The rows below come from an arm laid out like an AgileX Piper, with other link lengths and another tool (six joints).
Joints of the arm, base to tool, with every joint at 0 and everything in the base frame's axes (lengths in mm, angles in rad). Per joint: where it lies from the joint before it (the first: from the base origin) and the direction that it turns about. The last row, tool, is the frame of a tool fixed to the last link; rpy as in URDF.
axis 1: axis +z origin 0 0 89.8
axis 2: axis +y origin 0 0 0
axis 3: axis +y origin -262.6 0 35.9
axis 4: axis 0.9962 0 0.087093 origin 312.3 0 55.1
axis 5: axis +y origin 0 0 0
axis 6: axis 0.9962 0 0.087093 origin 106.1 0 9.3
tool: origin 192.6 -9 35.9 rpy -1.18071 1.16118 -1.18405
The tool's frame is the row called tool.
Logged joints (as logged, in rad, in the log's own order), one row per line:
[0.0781, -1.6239, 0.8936, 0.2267, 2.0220, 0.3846]
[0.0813, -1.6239, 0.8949, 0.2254, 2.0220, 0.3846]
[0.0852, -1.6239, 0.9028, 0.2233, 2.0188, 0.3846]
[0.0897, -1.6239, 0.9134, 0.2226, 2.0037, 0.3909]
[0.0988, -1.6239, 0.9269, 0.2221, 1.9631, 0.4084]
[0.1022, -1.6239, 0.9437, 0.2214, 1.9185, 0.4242]
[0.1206, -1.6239, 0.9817, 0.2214, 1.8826, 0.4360]
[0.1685, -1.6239, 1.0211, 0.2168, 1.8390, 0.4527]
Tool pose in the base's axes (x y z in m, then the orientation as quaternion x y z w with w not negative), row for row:
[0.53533, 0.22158, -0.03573, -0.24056, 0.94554, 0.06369, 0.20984]
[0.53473, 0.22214, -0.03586, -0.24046, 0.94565, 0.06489, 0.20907]
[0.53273, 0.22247, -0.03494, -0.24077, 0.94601, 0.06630, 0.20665]
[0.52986, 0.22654, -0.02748, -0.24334, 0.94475, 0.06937, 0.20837]
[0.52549, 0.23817, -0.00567, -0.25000, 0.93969, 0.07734, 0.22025]
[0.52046, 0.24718, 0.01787, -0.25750, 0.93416, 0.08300, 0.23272]
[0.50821, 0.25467, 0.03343, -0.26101, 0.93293, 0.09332, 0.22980]
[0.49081, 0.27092, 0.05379, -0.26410, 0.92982, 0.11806, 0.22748]
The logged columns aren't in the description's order. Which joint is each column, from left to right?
Columns, left to right: axis 4, axis 3, axis 5, axis 6, axis 2, axis 1.
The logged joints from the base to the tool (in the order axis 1, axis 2, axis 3, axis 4, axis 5, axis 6), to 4 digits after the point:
[0.3846, 2.0220, -1.6239, 0.0781, 0.8936, 0.2267]
[0.3846, 2.0220, -1.6239, 0.0813, 0.8949, 0.2254]
[0.3846, 2.0188, -1.6239, 0.0852, 0.9028, 0.2233]
[0.3909, 2.0037, -1.6239, 0.0897, 0.9134, 0.2226]
[0.4084, 1.9631, -1.6239, 0.0988, 0.9269, 0.2221]
[0.4242, 1.9185, -1.6239, 0.1022, 0.9437, 0.2214]
[0.4360, 1.8826, -1.6239, 0.1206, 0.9817, 0.2214]
[0.4527, 1.8390, -1.6239, 0.1685, 1.0211, 0.2168]

